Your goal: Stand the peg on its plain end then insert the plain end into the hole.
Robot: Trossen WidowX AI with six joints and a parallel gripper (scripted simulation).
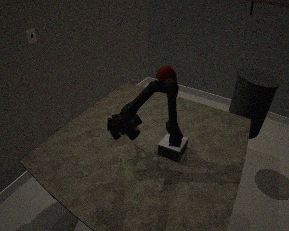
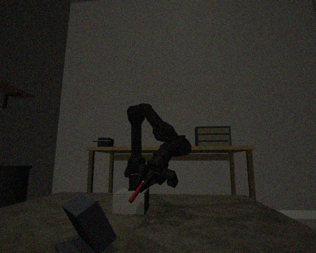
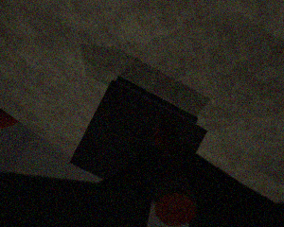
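Right now my gripper tip is 9 cm short of the dark sloped panel, 13 cm to the left of it and 6 cm above it. The rest, counted from my gripper tip: red peg: 1 cm behind, 1 cm to the left, 1 cm above.
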